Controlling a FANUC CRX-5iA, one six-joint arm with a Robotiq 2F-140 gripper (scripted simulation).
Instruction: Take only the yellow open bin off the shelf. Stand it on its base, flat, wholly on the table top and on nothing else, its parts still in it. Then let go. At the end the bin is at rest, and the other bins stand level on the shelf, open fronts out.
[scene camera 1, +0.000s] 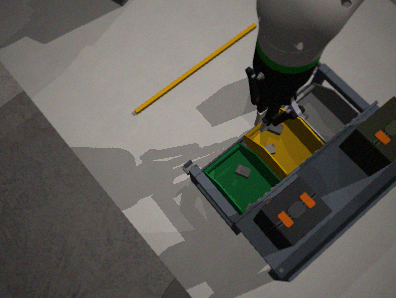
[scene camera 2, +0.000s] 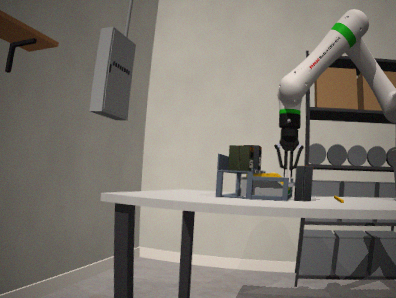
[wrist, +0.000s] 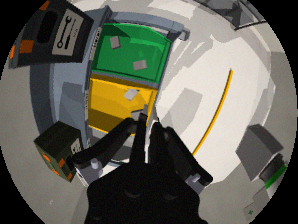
Labels:
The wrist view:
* my gripper: 148, 110
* yellow open bin: 107, 107
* green bin: 137, 42

